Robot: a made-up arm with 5 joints.
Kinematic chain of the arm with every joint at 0, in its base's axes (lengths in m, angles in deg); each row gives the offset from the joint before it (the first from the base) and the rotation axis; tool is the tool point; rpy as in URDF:
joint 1: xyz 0.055 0 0.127 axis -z
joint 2: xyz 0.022 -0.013 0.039 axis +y
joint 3: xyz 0.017 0 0.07 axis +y
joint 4: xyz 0.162 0 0.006 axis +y
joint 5: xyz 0.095 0.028 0 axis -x
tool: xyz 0 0 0 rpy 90 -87.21 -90
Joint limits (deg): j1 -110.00..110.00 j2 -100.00..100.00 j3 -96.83..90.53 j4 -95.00..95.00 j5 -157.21..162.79
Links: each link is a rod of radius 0.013 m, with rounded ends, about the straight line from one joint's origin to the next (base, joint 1, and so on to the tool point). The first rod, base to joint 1, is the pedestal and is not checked.
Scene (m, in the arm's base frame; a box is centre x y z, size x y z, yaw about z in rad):
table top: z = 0
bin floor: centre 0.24 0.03 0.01 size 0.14 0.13 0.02 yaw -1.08
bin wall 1: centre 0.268 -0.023 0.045 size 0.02 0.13 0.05 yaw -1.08
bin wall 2: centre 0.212 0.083 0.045 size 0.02 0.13 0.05 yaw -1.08
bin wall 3: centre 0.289 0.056 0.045 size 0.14 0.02 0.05 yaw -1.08
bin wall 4: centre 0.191 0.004 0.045 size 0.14 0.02 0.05 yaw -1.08
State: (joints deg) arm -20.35 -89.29 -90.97 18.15 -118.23
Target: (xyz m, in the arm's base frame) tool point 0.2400 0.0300 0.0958
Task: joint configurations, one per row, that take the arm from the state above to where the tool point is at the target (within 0.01 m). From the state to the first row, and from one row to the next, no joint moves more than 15 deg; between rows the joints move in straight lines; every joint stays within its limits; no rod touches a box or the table.
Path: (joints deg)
1: -18.38 -79.12 -76.24 24.58 -118.23
2: -16.42 -68.94 -61.52 31.01 -118.23
3: -14.45 -58.77 -46.79 37.44 -118.23
4: -12.49 -48.60 -32.06 43.87 -118.23
5: -10.52 -38.42 -17.34 50.31 -118.23
6: -8.55 -28.25 -2.61 56.74 -118.23
7: -6.59 -18.08 12.11 63.17 -118.23
8: -4.62 -7.90 26.84 69.60 -118.23

